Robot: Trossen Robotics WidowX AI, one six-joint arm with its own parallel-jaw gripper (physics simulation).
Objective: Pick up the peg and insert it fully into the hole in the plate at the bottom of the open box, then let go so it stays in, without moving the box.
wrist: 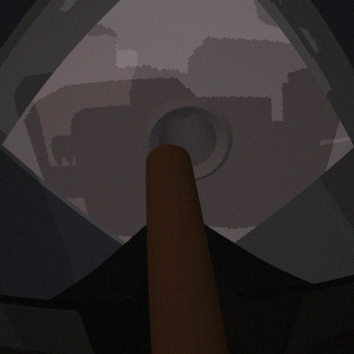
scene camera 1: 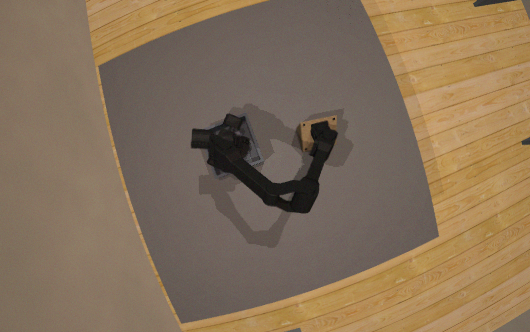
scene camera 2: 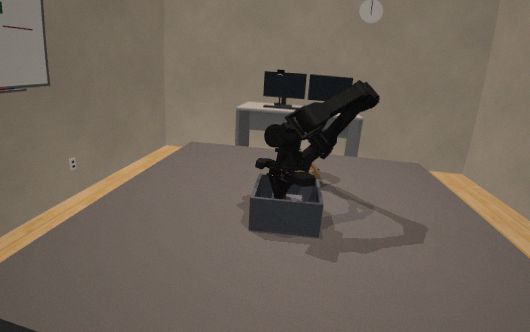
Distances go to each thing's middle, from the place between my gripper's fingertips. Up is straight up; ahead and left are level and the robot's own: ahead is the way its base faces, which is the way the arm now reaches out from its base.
Right now the grey-blue box [scene camera 2: 301,218] is 20 mm to the left of my hand, 20 mm behind it and 10 mm below it. The rest, counted from my hand: pale square plate [wrist: 261,129] (30 mm below, 20 mm to the left, 20 mm behind); then brown round peg [wrist: 183,302] (40 mm above, 10 mm to the left, 10 mm behind).
